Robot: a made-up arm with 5 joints.
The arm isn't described. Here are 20 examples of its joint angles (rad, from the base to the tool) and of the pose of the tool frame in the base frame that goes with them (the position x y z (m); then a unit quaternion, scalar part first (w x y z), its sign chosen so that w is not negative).
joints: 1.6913 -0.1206 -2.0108 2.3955 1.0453
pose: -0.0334 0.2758 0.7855 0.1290 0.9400 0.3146 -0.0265
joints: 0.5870 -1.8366 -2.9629 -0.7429 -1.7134
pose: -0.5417 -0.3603 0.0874 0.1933 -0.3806 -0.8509 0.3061
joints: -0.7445 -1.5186 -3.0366 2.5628 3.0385
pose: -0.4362 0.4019 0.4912 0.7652 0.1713 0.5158 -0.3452
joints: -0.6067 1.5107 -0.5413 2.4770 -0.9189
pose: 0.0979 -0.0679 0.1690 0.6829 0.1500 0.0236 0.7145
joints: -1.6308 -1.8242 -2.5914 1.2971 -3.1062
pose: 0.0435 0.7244 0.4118 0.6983 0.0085 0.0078 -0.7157
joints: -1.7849 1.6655 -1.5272 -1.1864 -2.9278
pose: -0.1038 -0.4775 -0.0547 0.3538 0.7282 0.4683 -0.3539
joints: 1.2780 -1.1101 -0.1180 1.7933 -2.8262
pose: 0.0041 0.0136 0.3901 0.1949 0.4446 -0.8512 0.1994
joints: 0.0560 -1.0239 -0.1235 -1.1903 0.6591
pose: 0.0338 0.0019 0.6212 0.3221 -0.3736 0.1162 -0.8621
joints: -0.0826 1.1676 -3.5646 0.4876 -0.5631
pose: 0.5614 -0.0465 0.7537 0.2589 0.5613 0.1375 0.7740
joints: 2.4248 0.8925 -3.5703 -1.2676 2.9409
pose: -0.2072 0.1805 0.7909 0.4075 0.3782 -0.0998 0.8252
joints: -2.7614 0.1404 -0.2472 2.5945 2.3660
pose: -0.0919 -0.0367 0.4161 0.1860 0.2690 0.1754 0.9286
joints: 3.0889 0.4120 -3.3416 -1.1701 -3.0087
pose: -0.0852 0.0045 0.9100 0.0356 -0.4590 0.0427 -0.8867
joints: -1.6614 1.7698 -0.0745 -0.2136 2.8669
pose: 0.0037 0.0402 0.0771 0.3826 -0.4716 -0.5675 -0.5560
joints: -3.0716 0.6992 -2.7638 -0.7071 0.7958
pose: -0.4676 -0.0328 0.8563 0.8923 -0.0653 -0.1719 0.4123
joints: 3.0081 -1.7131 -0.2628 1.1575 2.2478
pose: 0.0090 -0.0012 0.5009 0.1955 -0.8519 -0.3404 0.3465
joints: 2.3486 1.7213 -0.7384 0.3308 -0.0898
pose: -0.0494 0.0502 -0.1038 0.5521 0.2727 0.7435 -0.2609
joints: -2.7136 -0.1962 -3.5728 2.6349 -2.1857
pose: 0.1020 0.0465 0.9062 0.3427 0.8143 -0.2201 -0.4136
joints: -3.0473 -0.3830 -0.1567 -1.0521 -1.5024
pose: -0.2205 -0.0209 0.5393 0.5446 0.5011 -0.4883 -0.4625
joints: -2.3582 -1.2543 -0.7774 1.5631 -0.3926
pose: -0.0107 -0.0106 0.6340 0.2277 0.5395 -0.8093 0.0451
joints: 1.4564 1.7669 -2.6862 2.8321 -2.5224
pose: 0.0565 0.4916 0.0271 0.4152 0.2343 -0.5267 0.7038
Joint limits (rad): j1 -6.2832..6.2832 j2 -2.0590..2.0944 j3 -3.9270..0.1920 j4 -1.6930..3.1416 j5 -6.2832..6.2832
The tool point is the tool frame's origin. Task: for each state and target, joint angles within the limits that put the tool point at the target. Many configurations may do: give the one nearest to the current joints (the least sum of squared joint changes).
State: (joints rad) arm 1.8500 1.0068 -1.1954 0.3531 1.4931
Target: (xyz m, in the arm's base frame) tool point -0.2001 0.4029 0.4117
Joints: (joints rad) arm 2.0318 0.1670 -0.8571 0.4495 1.4931
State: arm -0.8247 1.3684 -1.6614 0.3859 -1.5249
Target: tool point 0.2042 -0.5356 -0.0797
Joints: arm -1.2066 1.5286 -1.8272 0.3510 -1.5249
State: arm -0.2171 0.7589 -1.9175 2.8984 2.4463
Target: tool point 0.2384 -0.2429 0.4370
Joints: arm -0.7947 0.4460 -1.1859 2.8933 2.4463
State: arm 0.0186 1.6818 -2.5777 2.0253 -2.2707
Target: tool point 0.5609 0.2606 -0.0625
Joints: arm 0.4349 1.8290 -2.7788 1.4530 -2.2707
